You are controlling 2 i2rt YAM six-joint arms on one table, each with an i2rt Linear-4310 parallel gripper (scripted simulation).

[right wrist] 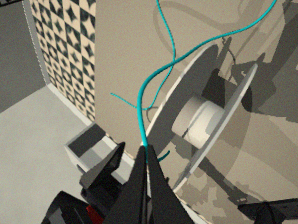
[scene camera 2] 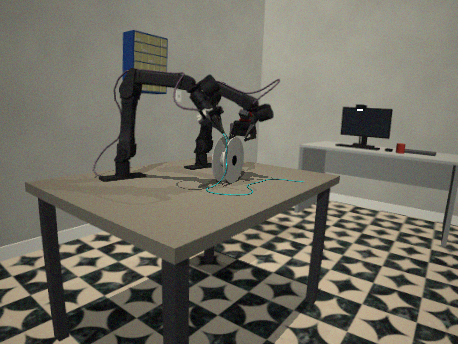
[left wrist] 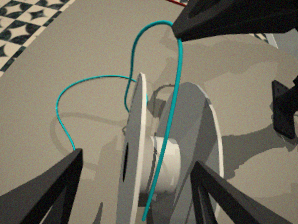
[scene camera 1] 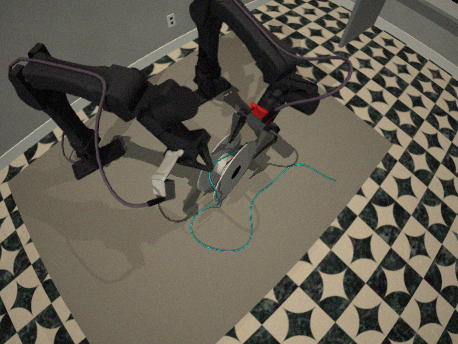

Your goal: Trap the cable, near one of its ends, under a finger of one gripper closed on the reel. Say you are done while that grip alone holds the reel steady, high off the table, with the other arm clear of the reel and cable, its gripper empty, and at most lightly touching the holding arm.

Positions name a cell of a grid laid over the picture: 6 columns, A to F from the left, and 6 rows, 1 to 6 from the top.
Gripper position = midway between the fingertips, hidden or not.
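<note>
I can find my left gripper (left wrist: C5), which is visible again in the right wrist view as the gripper (right wrist: C5). My right gripper (scene camera 1: C3) appears too, and more views than that have it: the right wrist view shows my right gripper (right wrist: C5), and the left wrist view shows the same right gripper (left wrist: D1). There is a white reel (scene camera 1: C3) as well, and the right wrist view also has the reel (right wrist: D4).
</note>
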